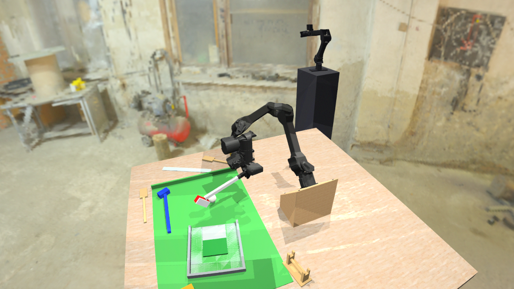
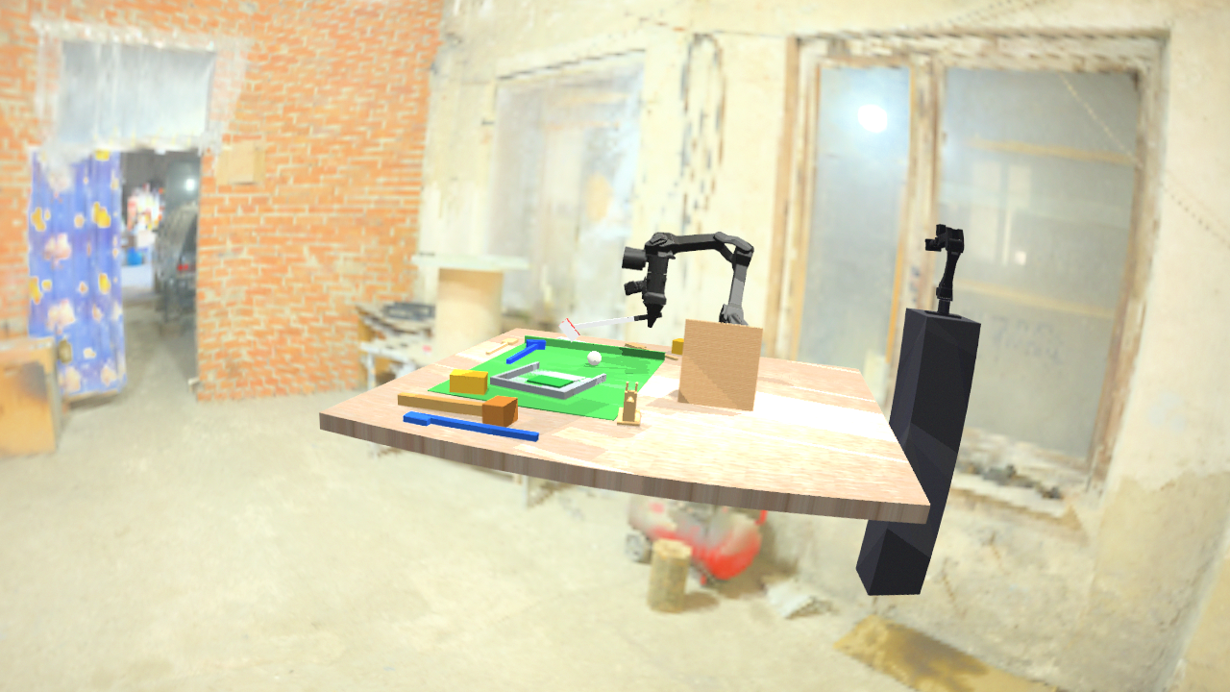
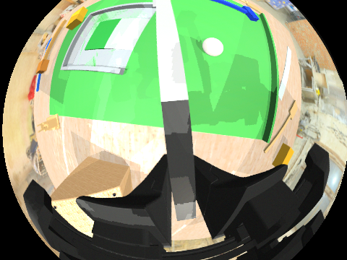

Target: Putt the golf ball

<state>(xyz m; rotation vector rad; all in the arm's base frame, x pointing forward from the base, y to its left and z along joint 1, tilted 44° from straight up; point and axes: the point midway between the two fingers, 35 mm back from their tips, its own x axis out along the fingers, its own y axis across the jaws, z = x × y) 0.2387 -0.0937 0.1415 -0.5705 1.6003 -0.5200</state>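
The red putter is 120 mm ahead of my gripper tip and 10 mm to the left of it. Also, from my gripper tip: blue putter (380 mm ahead, 130 mm to the right, 130 mm below); then white golf ball (160 mm ahead, 80 mm to the right, 120 mm below); then grey frame (250 mm ahead, 200 mm to the left, 140 mm below).
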